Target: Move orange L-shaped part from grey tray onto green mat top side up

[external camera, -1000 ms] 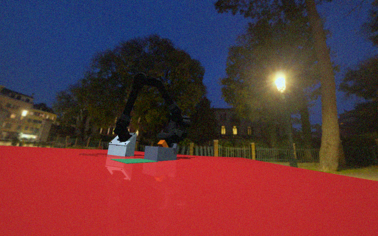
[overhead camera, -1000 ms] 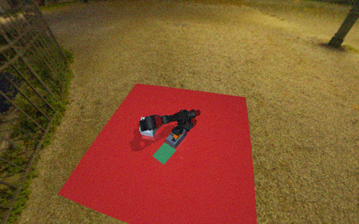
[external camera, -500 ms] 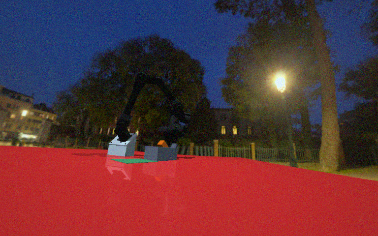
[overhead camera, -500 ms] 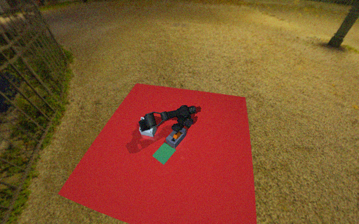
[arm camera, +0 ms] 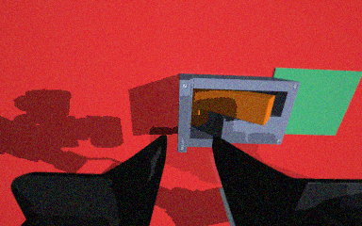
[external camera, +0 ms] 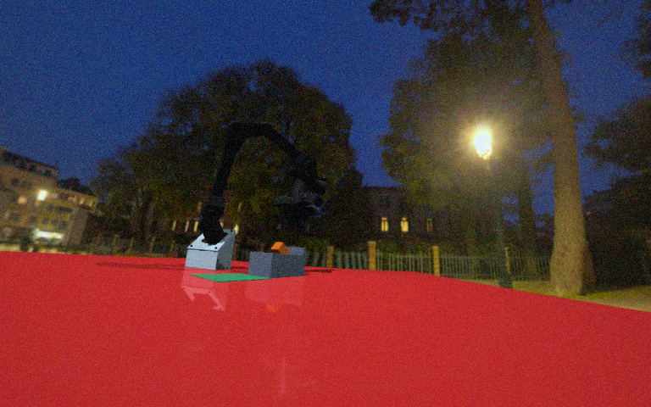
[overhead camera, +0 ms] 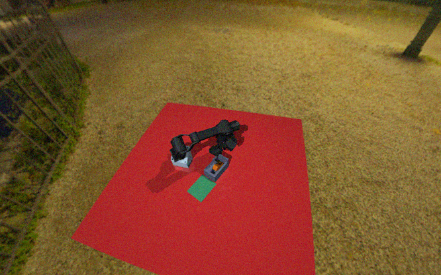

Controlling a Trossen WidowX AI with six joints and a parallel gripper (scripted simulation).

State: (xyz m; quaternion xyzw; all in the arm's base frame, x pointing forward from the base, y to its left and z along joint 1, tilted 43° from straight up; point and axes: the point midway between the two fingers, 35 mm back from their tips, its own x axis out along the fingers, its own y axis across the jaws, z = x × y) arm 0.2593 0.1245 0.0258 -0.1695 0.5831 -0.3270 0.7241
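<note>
Now: the orange L-shaped part 10 cm below my gripper tip, 4 cm to the right of it and 2 cm behind it. Also, from my gripper tip: green mat 21 cm to the right, 16 cm below, 7 cm behind.
</note>
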